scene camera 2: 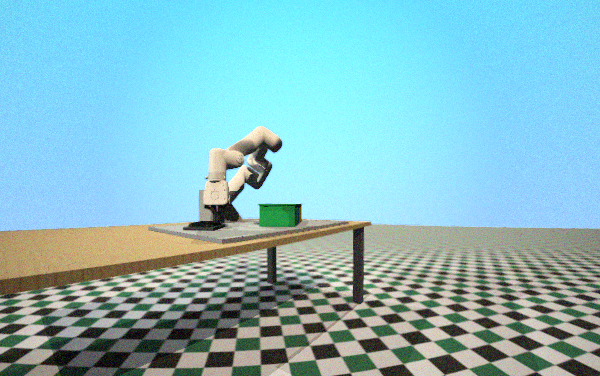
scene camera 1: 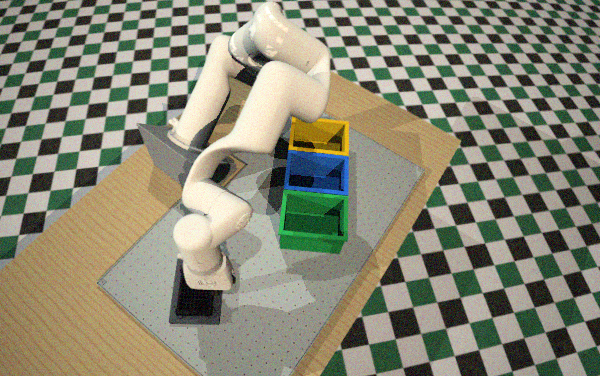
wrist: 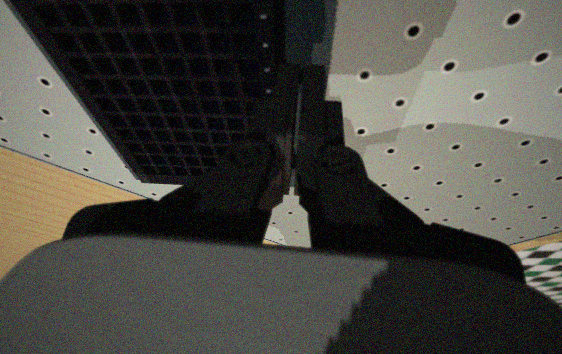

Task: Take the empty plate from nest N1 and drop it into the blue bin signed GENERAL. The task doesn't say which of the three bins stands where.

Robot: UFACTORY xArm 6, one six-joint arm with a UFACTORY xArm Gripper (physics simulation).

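Frame: origin at the arm's base, x ahead, y left, z up, level; millimetres.
Seen in the pictures: gripper, fingertip midpoint: (scene camera 2: pixel 216 223) (scene camera 1: pixel 216 289) (wrist: pixel 299 98); arm's base, origin of the base link: (scene camera 1: pixel 188 143).
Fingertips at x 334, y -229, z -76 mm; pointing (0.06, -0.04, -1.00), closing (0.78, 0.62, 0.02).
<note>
Offsets run from my fingertips to a thing's middle. "spot": to the spot under its first point. Level surfaces: height alone.
The dark plate with a grid of wells {spot: dx -15, dy -56, dz +2 mm} (scene camera 1: pixel 195 302) (wrist: pixel 150 75) lies at nest N1, whose grey rim (scene camera 1: pixel 195 320) (wrist: pixel 306 30) shows beside it. No label is readable on the nest. My gripper (scene camera 2: pixel 216 221) (wrist: pixel 299 98) is shut with nothing between its fingers. It points down low over the plate's right edge and the nest's rim in the wrist view. In scene camera 1 the arm hides its fingertips and the far part of the plate. The blue bin {dx -2, dy +394, dz +27 mm} (scene camera 1: pixel 320 162) stands between the yellow and green bins; its sign is not readable.
The yellow bin {spot: dx -104, dy +548, dz +41 mm} (scene camera 1: pixel 320 129) and the green bin (scene camera 1: pixel 312 242) (scene camera 2: pixel 277 216) adjoin the blue one on the grey perforated board {dz -22 mm} (scene camera 1: pixel 260 345). A grey panel (scene camera 1: pixel 160 150) stands by the arm's base. A wood-edged item (scene camera 1: pixel 238 170) shows partly behind the arm.
</note>
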